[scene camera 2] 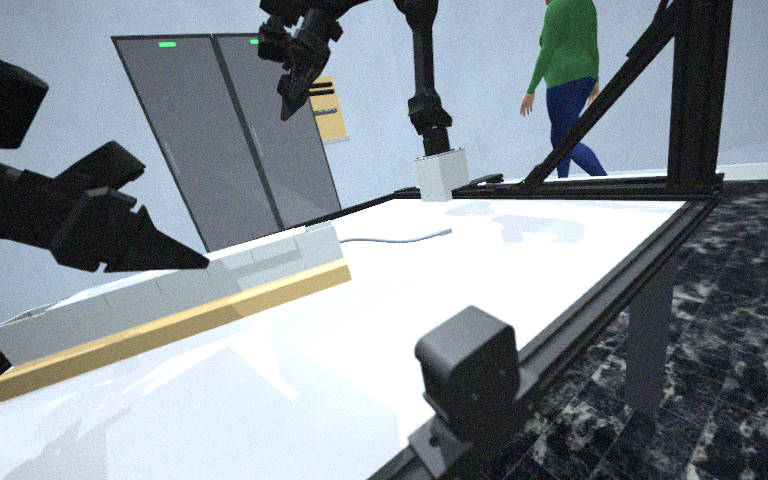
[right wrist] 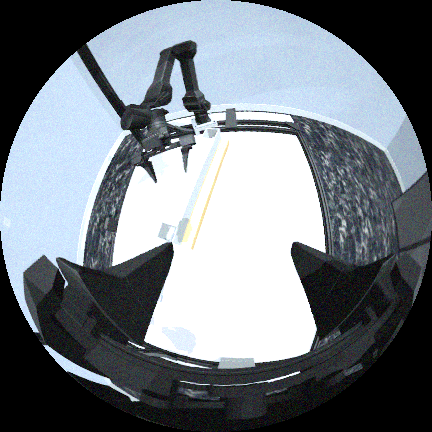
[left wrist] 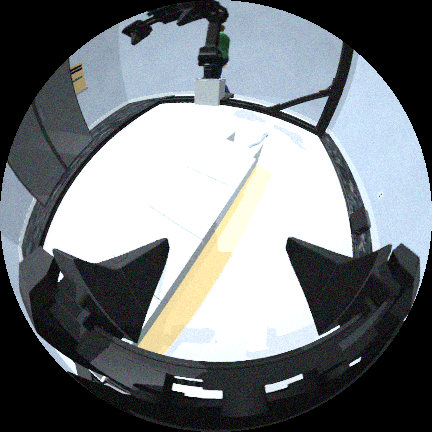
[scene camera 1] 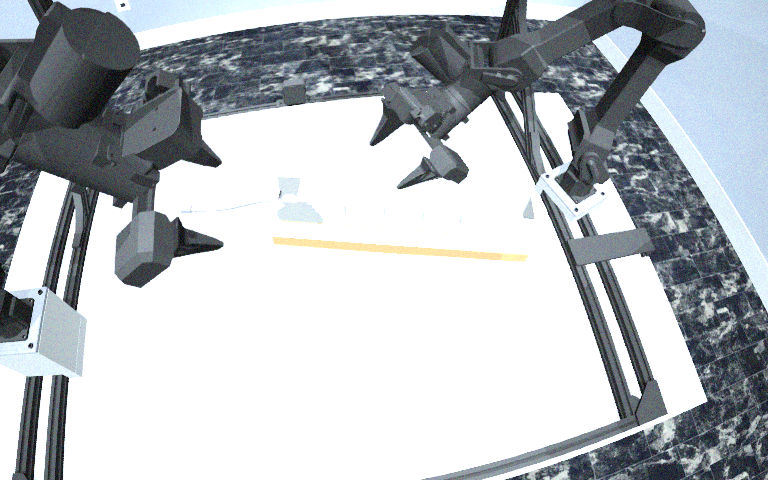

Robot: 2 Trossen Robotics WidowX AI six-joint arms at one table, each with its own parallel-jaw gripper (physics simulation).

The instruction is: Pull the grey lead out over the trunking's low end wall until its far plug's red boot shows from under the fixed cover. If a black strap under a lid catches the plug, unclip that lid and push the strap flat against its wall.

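Seen in the pictures: left gripper, between the fingertips: (scene camera 2: 200, 262) (right wrist: 170, 177) (left wrist: 229, 244) (scene camera 1: 383, 166); right gripper, between the fingertips: (scene camera 2: 286, 111) (right wrist: 234, 248) (scene camera 1: 219, 203); left arm's base, origin of its link: (right wrist: 202, 119) (scene camera 1: 575, 185); right arm's base, origin of its link: (scene camera 2: 438, 153) (left wrist: 210, 77) (scene camera 1: 14, 320).
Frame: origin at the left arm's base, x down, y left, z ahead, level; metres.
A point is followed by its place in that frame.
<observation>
The grey lead (scene camera 1: 226, 209) {x 0.028, y -0.256, z 0.554 m} (scene camera 2: 396, 241) {x 0.026, y -0.257, z 0.547 m} (left wrist: 259, 141) {x 0.027, y -0.263, z 0.557 m} lies on the table, running from the trunking's end. The pale trunking (scene camera 2: 186, 294) {x -0.002, y -0.116, z 0.291 m} (right wrist: 198, 177) is largely washed out in scene camera 1; closed lid sections (scene camera 2: 274, 250) {x -0.024, y -0.185, z 0.388 m} show along it in scene camera 2. My left gripper (scene camera 1: 385, 166) {x -0.040, y -0.158, z 0.312 m} (left wrist: 229, 244) {x -0.040, y -0.158, z 0.312 m} (right wrist: 170, 177) {x -0.040, y -0.158, z 0.312 m} is open and empty above the trunking. My right gripper (scene camera 1: 220, 204) {x -0.231, y -0.053, z 0.563 m} (right wrist: 234, 248) {x -0.231, y -0.053, z 0.563 m} is open and empty; scene camera 2 shows it high above the table. The red boot and black strap do not show.
An orange strip (scene camera 1: 399, 249) {x 0.028, y -0.053, z 0.341 m} (scene camera 2: 169, 333) {x 0.029, y -0.130, z 0.258 m} (left wrist: 190, 285) {x 0.018, y -0.123, z 0.282 m} runs along the trunking's side. A dark box-shaped device (scene camera 2: 467, 362) {x -0.009, y -0.472, z 0.326 m} sits on the table's edge rail. White arm mounts (scene camera 1: 59, 333) {x -0.031, y -0.135, z 0.879 m} (scene camera 2: 441, 174) {x -0.031, y -0.186, z 0.863 m} stand at the table's sides. A person in green (scene camera 2: 569, 50) is beyond the table.
</observation>
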